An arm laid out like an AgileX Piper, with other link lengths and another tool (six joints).
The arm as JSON. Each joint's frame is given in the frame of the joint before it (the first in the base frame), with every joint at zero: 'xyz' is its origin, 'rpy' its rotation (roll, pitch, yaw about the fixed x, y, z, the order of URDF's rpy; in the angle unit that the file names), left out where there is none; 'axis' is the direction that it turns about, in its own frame. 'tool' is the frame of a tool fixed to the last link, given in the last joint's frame.
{
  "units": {
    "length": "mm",
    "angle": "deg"
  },
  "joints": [
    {
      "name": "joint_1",
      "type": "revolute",
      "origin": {
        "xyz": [
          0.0,
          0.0,
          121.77
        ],
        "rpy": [
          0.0,
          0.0,
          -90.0
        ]
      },
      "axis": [
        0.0,
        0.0,
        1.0
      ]
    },
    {
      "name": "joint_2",
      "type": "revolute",
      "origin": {
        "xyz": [
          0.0,
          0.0,
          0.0
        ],
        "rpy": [
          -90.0,
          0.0,
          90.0
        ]
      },
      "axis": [
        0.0,
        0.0,
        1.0
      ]
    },
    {
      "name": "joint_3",
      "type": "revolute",
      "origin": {
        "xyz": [
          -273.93,
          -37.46,
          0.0
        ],
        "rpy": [
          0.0,
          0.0,
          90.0
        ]
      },
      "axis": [
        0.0,
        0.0,
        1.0
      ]
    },
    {
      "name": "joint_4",
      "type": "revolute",
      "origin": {
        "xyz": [
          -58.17,
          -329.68,
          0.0
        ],
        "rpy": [
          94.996,
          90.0,
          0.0
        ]
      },
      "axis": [
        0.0,
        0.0,
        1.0
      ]
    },
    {
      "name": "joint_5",
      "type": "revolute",
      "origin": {
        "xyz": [
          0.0,
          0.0,
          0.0
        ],
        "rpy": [
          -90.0,
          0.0,
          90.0
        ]
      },
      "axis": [
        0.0,
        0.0,
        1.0
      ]
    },
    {
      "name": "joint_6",
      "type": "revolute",
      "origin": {
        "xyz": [
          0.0,
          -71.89,
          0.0
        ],
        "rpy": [
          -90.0,
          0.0,
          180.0
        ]
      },
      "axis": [
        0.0,
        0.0,
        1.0
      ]
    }
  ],
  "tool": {
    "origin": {
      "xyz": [
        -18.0,
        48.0,
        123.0
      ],
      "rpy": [
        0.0,
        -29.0,
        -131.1
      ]
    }
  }
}
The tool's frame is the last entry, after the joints.
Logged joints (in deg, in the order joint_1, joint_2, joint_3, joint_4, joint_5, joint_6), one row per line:
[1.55 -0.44 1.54 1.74 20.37 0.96]
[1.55 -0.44 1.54 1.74 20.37 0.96]
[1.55 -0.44 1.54 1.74 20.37 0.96]
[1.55 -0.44 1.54 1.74 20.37 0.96]
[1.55 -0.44 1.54 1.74 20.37 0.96]
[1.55 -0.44 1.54 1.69 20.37 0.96]
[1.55 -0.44 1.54 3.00 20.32 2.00]
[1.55 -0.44 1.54 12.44 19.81 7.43]
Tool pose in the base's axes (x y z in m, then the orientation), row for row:
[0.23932 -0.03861 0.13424 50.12 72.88 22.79]
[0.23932 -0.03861 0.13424 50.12 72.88 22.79]
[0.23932 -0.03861 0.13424 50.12 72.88 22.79]
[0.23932 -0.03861 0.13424 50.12 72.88 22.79]
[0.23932 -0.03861 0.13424 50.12 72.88 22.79]
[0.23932 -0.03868 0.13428 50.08 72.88 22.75]
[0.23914 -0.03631 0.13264 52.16 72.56 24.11]
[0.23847 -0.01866 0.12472 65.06 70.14 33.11]
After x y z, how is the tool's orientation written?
As a rotation vector, in degrees.
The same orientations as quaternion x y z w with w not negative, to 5 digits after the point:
[0.39251 0.57076 0.17848 0.69879]
[0.39251 0.57076 0.17848 0.69879]
[0.39251 0.57076 0.17848 0.69879]
[0.39251 0.57076 0.17848 0.69879]
[0.39251 0.57076 0.17848 0.69879]
[0.39223 0.57080 0.17818 0.69899]
[0.40728 0.56657 0.18826 0.69115]
[0.49673 0.53552 0.25279 0.63449]

